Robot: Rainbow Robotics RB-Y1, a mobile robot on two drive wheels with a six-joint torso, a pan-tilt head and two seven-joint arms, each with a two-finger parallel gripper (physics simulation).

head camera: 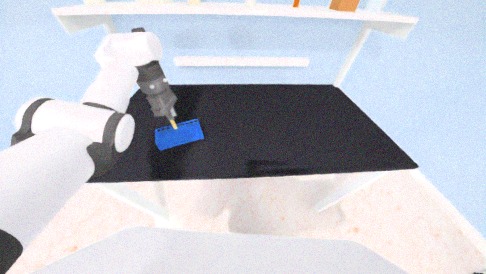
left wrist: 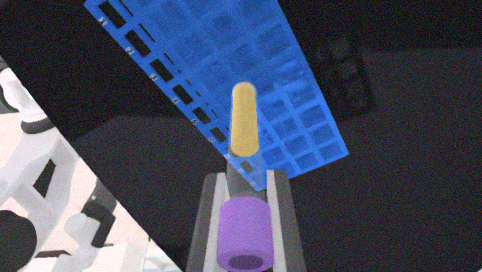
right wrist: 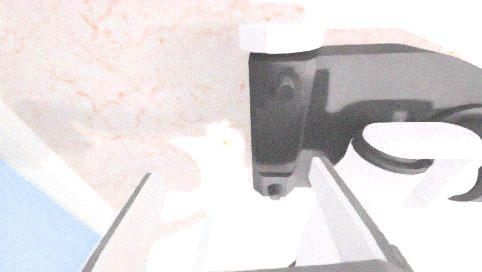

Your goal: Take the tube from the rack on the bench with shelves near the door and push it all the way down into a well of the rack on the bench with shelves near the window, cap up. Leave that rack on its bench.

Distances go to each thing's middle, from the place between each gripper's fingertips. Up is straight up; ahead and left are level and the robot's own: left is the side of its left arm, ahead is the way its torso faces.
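Labels:
The flat blue rack (head camera: 168, 139) is 46 cm ahead of my right hand, 43 cm above it and 54 cm to the left of it. My left gripper is now 100 mm above the rack. Going by its middle, the rack is nearer to my left gripper than to my right hand.

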